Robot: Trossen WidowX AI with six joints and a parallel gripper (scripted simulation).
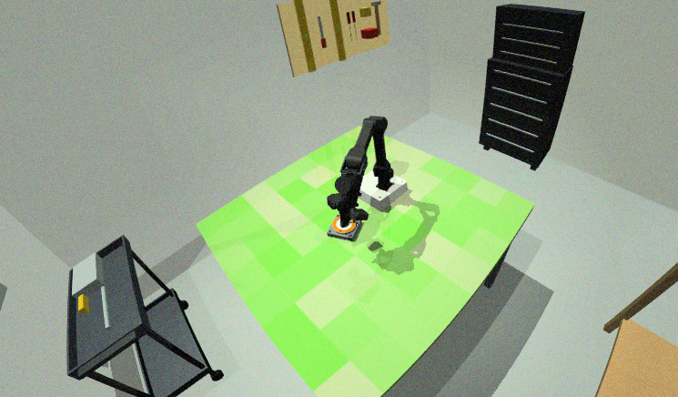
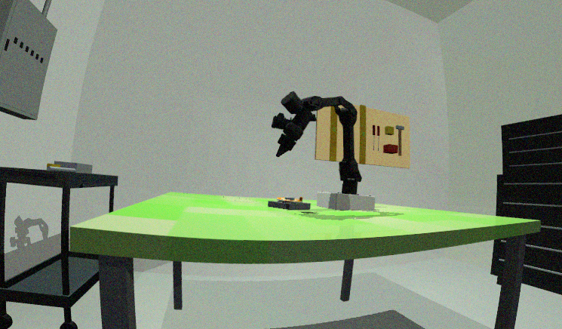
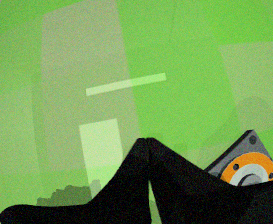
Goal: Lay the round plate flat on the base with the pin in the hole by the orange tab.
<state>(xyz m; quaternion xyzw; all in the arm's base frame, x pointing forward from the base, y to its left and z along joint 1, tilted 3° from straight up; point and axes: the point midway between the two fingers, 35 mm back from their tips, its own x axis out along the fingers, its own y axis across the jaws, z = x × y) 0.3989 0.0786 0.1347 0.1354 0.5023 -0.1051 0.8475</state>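
Now: the square grey base 12 cm behind my gripper tip, 11 cm to the right of it and 17 cm below it.
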